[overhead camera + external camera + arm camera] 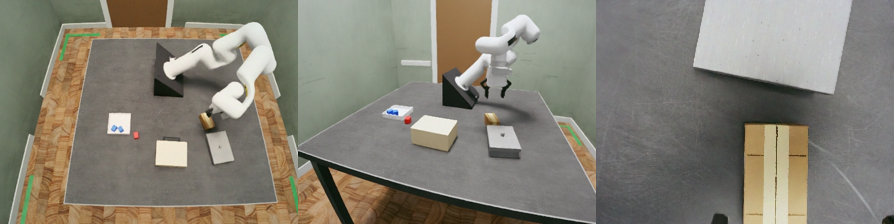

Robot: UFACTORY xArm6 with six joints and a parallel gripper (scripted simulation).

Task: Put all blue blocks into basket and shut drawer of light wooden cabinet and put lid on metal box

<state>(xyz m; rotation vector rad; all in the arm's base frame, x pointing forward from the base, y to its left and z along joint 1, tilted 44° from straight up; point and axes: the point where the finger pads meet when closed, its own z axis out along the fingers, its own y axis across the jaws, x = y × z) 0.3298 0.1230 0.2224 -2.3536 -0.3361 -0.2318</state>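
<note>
Now: the brown cardboard box 150 mm below my hand. Round my hand: flat lid 180 mm ahead, 130 mm below, 50 mm to the left; then grey metal box 180 mm ahead, 160 mm below, 50 mm to the left; then light wooden cabinet 260 mm to the right, 210 mm ahead, 140 mm below.
</note>
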